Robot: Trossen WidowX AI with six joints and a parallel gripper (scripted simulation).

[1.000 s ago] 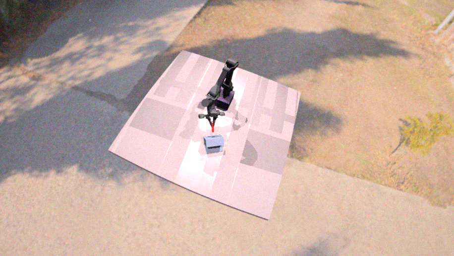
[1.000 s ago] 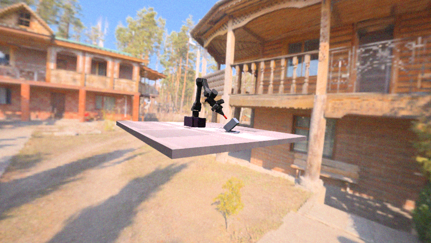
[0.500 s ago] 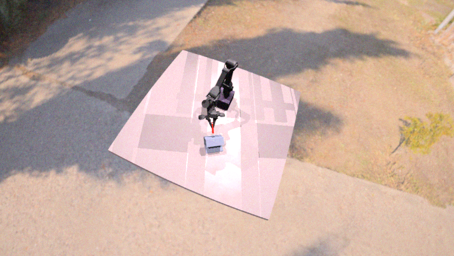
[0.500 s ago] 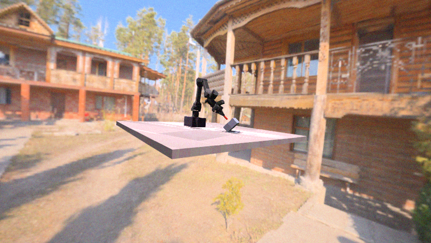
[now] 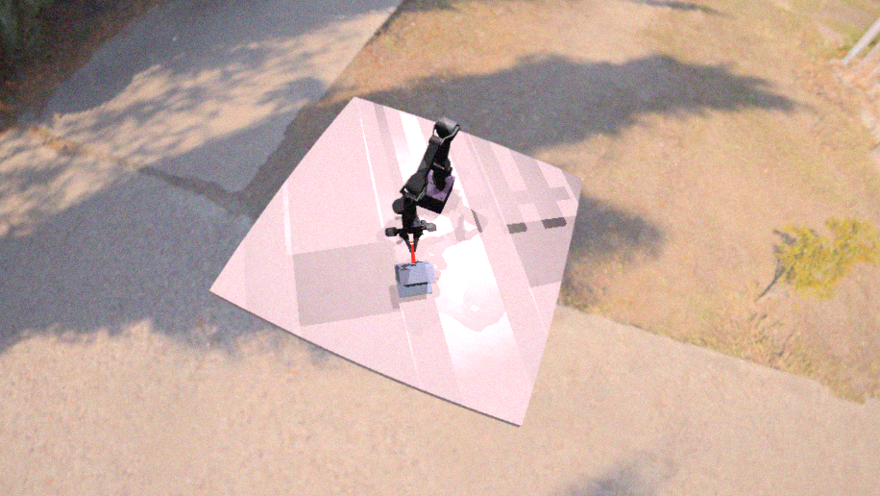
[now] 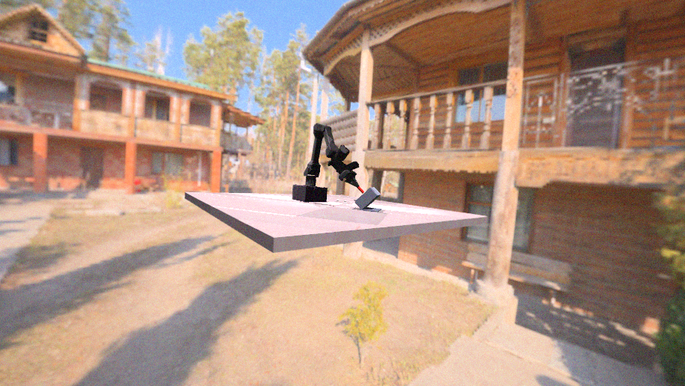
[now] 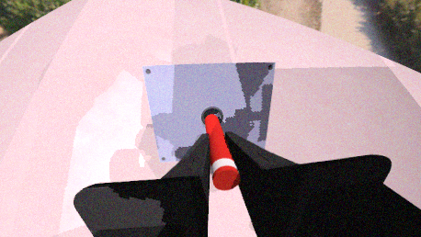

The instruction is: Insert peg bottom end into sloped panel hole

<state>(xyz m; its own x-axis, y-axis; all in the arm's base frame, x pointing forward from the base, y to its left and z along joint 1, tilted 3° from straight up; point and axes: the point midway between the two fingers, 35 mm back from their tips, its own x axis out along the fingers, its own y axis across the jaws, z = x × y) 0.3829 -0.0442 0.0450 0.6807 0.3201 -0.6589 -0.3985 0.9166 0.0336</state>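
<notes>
Now: gripper tip 10 mm past the round red peg, 10 mm to the left of it and 10 mm below it. Round my gripper tip: grey sloped panel (50 mm ahead, 20 mm to the left, 60 mm below).
</notes>
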